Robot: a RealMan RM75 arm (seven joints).
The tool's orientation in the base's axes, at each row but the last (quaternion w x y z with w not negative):
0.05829, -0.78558, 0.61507, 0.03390
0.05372, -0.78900, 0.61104, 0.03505
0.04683, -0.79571, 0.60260, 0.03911
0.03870, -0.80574, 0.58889, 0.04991
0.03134, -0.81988, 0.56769, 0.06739
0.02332, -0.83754, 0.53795, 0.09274
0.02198, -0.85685, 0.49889, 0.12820
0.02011, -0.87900, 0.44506, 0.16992
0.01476, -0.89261, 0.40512, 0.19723
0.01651, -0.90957, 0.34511, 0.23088
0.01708, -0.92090, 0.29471, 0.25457
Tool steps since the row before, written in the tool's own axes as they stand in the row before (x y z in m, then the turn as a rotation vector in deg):
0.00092, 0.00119, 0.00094, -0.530, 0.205, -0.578
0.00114, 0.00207, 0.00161, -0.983, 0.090, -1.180
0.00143, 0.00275, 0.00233, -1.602, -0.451, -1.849
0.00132, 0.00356, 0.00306, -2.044, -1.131, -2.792
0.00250, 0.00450, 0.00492, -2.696, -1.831, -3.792
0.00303, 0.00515, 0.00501, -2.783, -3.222, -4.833
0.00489, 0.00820, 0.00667, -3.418, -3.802, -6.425
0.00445, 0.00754, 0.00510, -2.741, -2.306, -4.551
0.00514, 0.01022, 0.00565, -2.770, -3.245, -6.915
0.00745, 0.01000, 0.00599, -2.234, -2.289, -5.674
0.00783, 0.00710, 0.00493, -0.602, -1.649, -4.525
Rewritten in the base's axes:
-0.00092, -0.00104, -0.00111, -0.337, 0.385, 0.629
-0.00170, -0.00140, -0.00182, -0.346, 0.771, 1.285
-0.00227, -0.00182, -0.00256, 0.011, 1.427, 2.038
-0.00310, -0.00196, -0.00321, 0.559, 1.937, 3.031
-0.00371, -0.00328, -0.00512, 1.062, 2.660, 4.098
-0.00409, -0.00419, -0.00515, 2.422, 3.178, 5.051
-0.00608, -0.00716, -0.00689, 2.938, 3.745, 6.690
-0.00495, -0.00705, -0.00534, 1.601, 2.667, 4.885
-0.00632, -0.00950, -0.00572, 3.073, 2.878, 6.949
-0.00392, -0.01110, -0.00727, 2.309, 2.053, 5.734
-0.00072, -0.00915, -0.00720, 2.566, 0.862, 4.029

